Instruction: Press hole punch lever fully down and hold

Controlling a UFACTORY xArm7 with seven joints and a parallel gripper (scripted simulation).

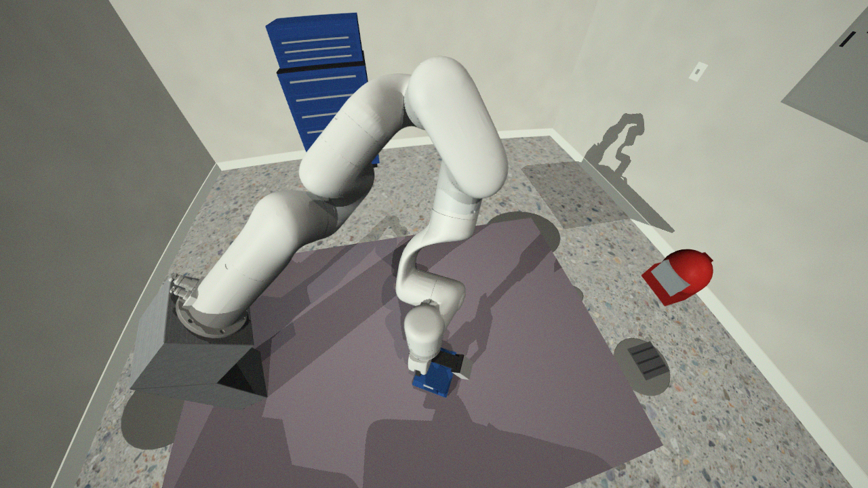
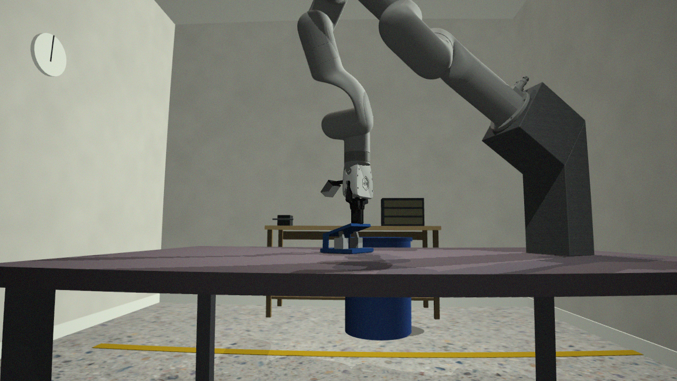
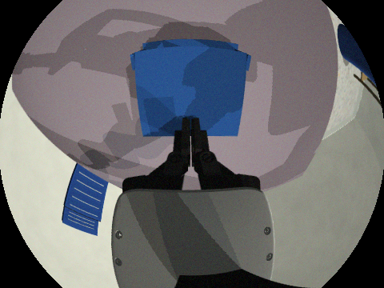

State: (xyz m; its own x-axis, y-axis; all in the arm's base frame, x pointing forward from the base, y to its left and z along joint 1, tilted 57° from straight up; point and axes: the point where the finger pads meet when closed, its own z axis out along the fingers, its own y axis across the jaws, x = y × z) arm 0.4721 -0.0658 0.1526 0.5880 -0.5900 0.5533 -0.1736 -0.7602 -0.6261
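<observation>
The hole punch is 40 mm ahead of my hand, 10 mm to the right of it and 60 mm below it.
</observation>
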